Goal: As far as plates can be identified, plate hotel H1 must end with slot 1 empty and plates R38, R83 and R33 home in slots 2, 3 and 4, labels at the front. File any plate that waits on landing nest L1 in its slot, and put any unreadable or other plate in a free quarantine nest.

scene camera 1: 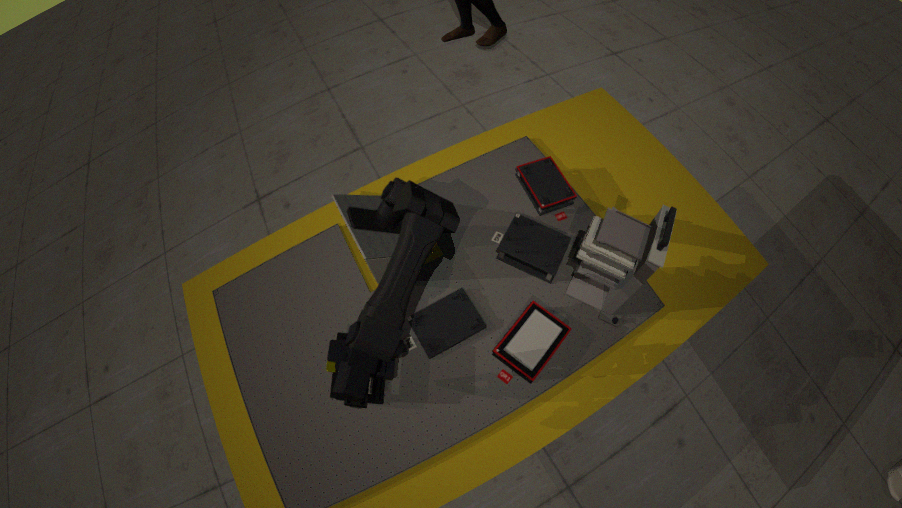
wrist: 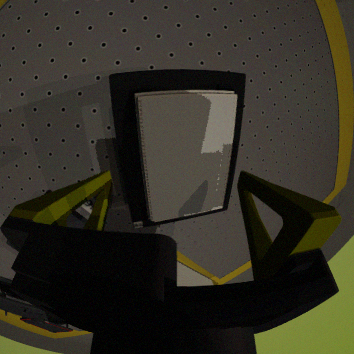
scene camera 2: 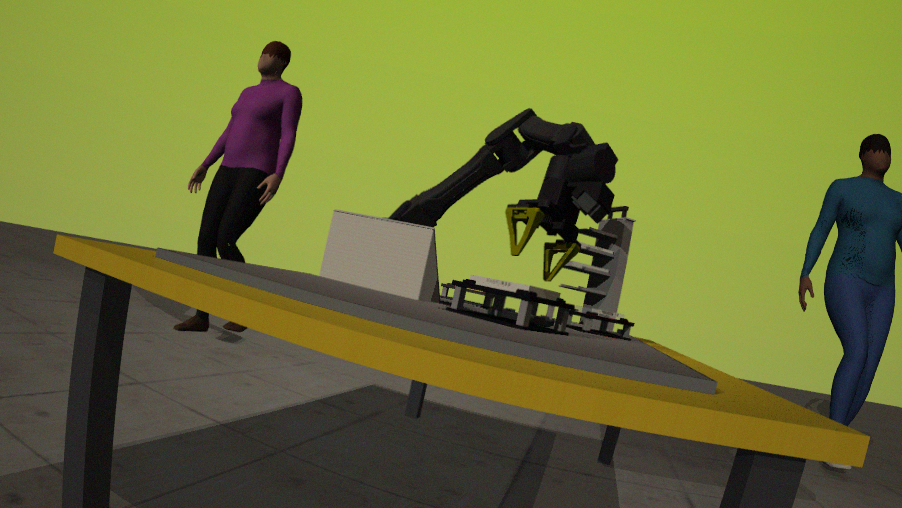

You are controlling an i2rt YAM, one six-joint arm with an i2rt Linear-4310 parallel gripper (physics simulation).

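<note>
My gripper is open, its yellow fingers apart above a pale plate. The plate lies flat on a black nest; the arm hides it in scene camera 1. The label on the plate's edge is too small to read. Hotel H1 stands at the right, with pale layers in its slots; which slots hold plates is unclear. Another pale plate lies on a red-rimmed nest with a red tag.
A second red-rimmed nest stands at the back and shows a dark top. Two dark nests stand between it and the arm, with small white tags beside them. The arm's pale base box stands at the left in scene camera 2. People stand beyond the table.
</note>
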